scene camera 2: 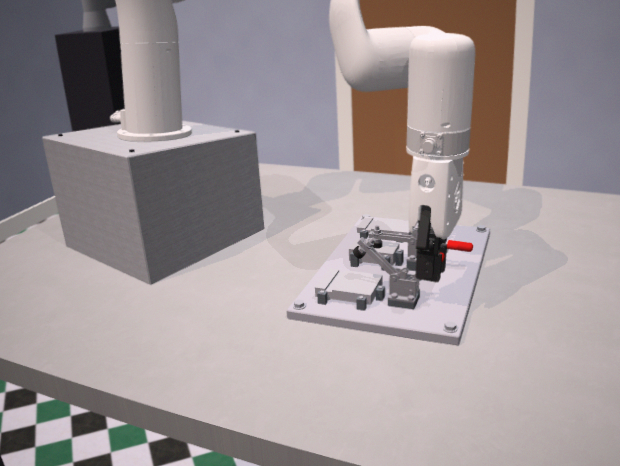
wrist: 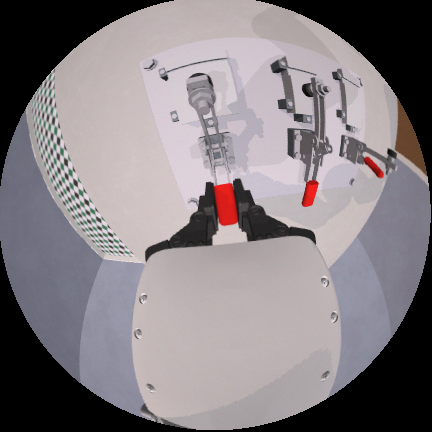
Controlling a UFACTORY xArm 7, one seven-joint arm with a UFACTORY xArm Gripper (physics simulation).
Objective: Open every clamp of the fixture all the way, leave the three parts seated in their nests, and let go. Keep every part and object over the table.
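Frame: origin at the arm's base, x left, y ahead, z down, level; millimetres.
Seen in the pictures: gripper, between the fingertips: (scene camera 2: pixel 430 275) (wrist: pixel 224 191); arm's base, origin of its link: (scene camera 2: pixel 155 135).
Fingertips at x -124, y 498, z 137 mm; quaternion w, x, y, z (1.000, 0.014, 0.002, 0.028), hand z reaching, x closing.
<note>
Pixels of each thing's top centre, then the offset from my fingertips to it. "spot": a spot on its surface instead. Level surfaces: height alone.
- middle clamp, a spot on its surface: (wrist: pixel 318 120) spot: dx +105, dy -69, dz -1 mm
- middle part, centre of its top: (wrist: pixel 306 85) (scene camera 2: pixel 374 245) dx +110, dy -109, dz +20 mm
- far clamp, a spot on its surface: (wrist: pixel 352 148) spot: dx +210, dy -38, dz +23 mm
- far part, centre of its top: (scene camera 2: pixel 386 224) (wrist: pixel 354 99) dx +220, dy -119, dz +30 mm
- table, height of its surface: dz +61 mm
The near clamp (scene camera 2: pixel 392 265) (wrist: pixel 216 150) has its arm tilted partway up, its tip raised above the near part (scene camera 2: pixel 350 287) (wrist: pixel 179 95). My gripper (scene camera 2: pixel 434 265) (wrist: pixel 224 191) is shut on this clamp's red handle. The middle clamp (wrist: pixel 318 120) is down, its arm level over the middle part (scene camera 2: pixel 388 249) (wrist: pixel 299 80), its red handle (scene camera 2: pixel 459 245) (wrist: pixel 310 194) pointing outward. The far clamp (wrist: pixel 352 148) has its arm swung back, away from the far part (wrist: pixel 353 102); its body is largely hidden behind the gripper in the scene view. The parts appear seated in their nests.
The fixture's base plate (scene camera 2: pixel 375 319) (wrist: pixel 265 167) lies on the table (scene camera 2: pixel 200 350), with bolts at its corners. The grey block (scene camera 2: pixel 200 210) carrying the arm's base stands left of it. The middle clamp's handle is close beside the gripper in the scene view.
</note>
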